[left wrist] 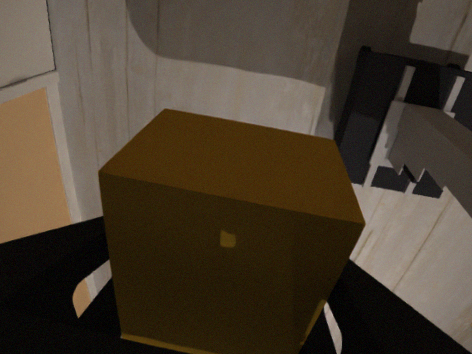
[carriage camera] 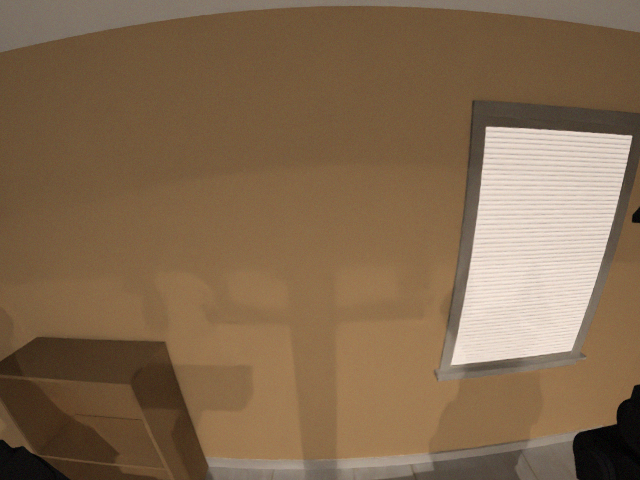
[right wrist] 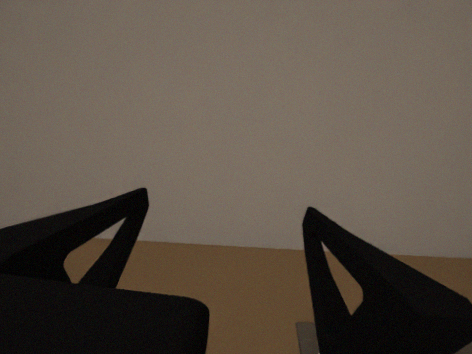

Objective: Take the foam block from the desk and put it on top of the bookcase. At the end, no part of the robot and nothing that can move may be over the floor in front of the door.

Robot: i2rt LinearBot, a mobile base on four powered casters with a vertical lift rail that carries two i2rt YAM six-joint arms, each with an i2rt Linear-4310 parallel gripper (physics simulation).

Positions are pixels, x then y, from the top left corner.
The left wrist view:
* my left gripper: 232, 220
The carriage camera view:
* wooden bookcase: 55, 378
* window with white blinds: 544, 206
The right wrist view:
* my right gripper: 226, 205
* grey ceiling strip: 235, 124
